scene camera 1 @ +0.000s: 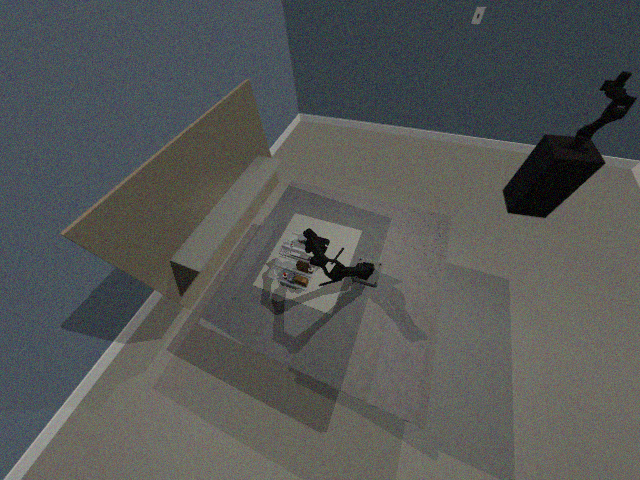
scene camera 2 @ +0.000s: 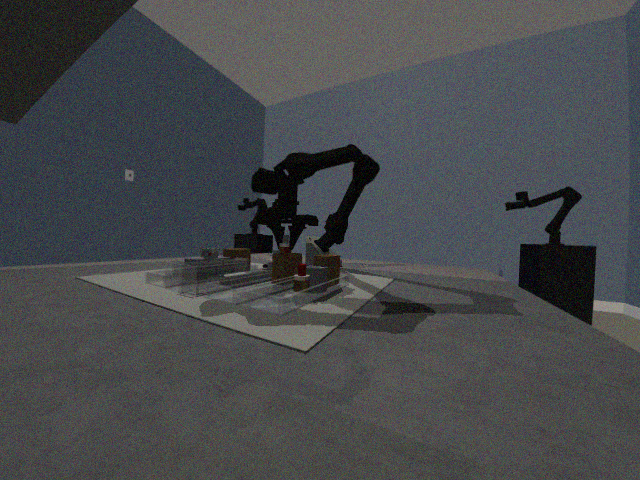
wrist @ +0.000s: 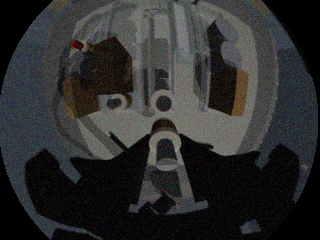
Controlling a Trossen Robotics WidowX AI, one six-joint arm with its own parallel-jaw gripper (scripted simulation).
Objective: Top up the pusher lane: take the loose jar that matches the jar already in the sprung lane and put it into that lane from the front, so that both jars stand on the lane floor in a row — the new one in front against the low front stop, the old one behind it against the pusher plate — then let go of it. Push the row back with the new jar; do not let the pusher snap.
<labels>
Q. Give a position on a tan panel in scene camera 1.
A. At 137, 227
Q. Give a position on a brown box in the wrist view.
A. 80, 99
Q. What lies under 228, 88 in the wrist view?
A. A brown box.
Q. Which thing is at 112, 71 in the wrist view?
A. A brown box.
</labels>
